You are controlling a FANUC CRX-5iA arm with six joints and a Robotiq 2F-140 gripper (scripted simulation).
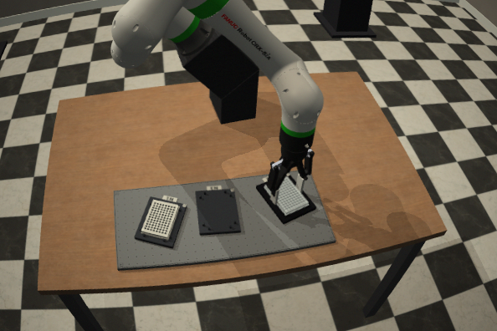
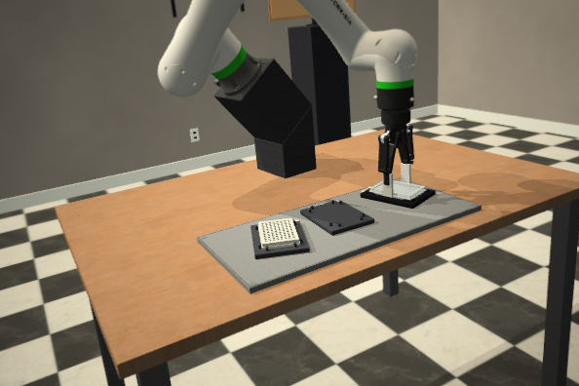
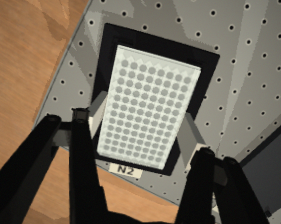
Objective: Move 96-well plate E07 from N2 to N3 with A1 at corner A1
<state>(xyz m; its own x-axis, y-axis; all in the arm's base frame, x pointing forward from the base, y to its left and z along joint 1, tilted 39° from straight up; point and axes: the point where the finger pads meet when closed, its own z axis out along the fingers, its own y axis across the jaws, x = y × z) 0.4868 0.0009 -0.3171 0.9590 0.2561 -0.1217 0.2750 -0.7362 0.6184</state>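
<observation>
Right now my hand is 2 cm above the plate. Also, from my hand: landing nest N3 (1 cm ahead, 22 cm to the right, 4 cm below); then N2 label (9 cm behind, 3 cm to the right, 4 cm below); then plate nest N2 (4 cm below).
</observation>
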